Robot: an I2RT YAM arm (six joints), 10 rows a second.
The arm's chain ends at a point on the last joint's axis. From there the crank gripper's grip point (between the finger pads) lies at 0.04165 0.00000 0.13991 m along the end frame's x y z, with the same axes.
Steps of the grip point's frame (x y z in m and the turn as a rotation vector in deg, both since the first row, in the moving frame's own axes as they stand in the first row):
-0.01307 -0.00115 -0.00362 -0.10 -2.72 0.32
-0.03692 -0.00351 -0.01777 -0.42 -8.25 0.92
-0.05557 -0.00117 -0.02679 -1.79 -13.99 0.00
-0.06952 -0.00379 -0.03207 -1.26 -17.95 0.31
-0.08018 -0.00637 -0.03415 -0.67 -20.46 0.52
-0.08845 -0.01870 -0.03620 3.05 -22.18 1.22
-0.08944 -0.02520 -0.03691 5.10 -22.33 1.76
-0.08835 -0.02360 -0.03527 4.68 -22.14 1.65
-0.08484 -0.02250 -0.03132 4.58 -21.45 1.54
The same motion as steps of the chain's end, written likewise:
-0.00638 -0.00161 -0.00544 -0.10 -2.72 0.32
-0.01640 -0.00506 -0.02229 -0.42 -8.25 0.92
-0.02052 -0.00566 -0.03264 -1.79 -13.99 0.00
-0.02437 -0.00706 -0.03806 -1.26 -17.95 0.31
-0.02864 -0.00820 -0.03987 -0.67 -20.46 0.52
-0.03265 -0.01131 -0.04139 3.05 -22.18 1.22
-0.03341 -0.01278 -0.04174 5.10 -22.33 1.76
-0.03276 -0.01222 -0.04022 4.68 -22.14 1.65
-0.03099 -0.01137 -0.03645 4.58 -21.45 1.54

